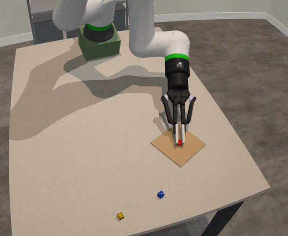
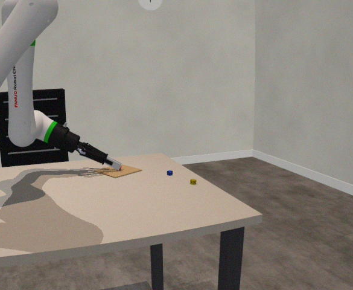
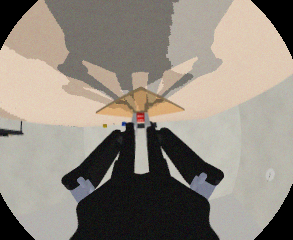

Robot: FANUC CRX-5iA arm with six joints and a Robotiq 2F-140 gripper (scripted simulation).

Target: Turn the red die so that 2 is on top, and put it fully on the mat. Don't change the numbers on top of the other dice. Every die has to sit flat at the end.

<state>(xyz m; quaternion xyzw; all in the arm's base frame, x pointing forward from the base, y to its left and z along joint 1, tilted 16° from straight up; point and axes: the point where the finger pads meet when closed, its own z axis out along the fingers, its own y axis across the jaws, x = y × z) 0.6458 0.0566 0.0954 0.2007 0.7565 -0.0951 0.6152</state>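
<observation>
Right now my hand is 30 mm above the tan mat, 20 mm short of it and 10 mm to the left of it. The rest, counted from my hand: red die: 20 mm below, 20 mm ahead, 10 mm to the right; then blue die: 170 mm ahead, 160 mm to the right, 30 mm below; then yellow die: 300 mm to the right, 180 mm ahead, 30 mm below.
</observation>
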